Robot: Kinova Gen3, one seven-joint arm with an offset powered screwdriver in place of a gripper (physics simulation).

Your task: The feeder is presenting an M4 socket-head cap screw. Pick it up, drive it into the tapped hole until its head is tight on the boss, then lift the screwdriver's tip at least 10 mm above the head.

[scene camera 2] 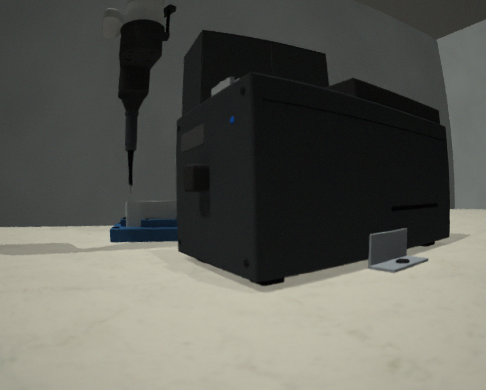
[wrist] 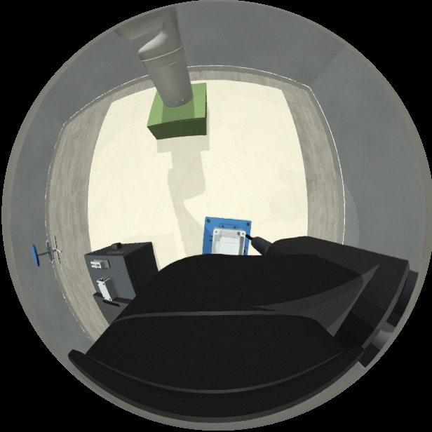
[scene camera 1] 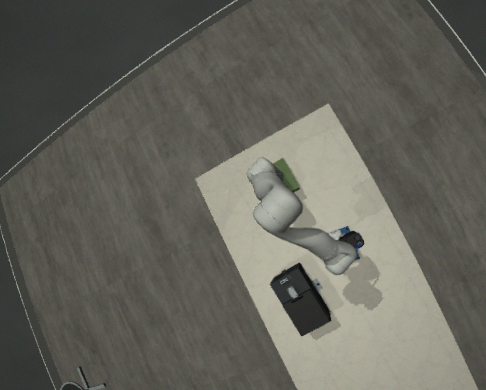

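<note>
My screwdriver points straight down in scene camera 2. A small screw shows faintly at its tip, upright, a little above the top of the white housing. In the wrist view the tip appears beside the housing's upper right corner boss; the tapped hole is too small to make out. The housing sits in a blue fixture. The black feeder stands apart from the tool. The arm hides part of the fixture in scene camera 1.
A small grey bracket stands beside the feeder. A green block lies by the arm's base. A stool-like object stands on the floor off the table.
</note>
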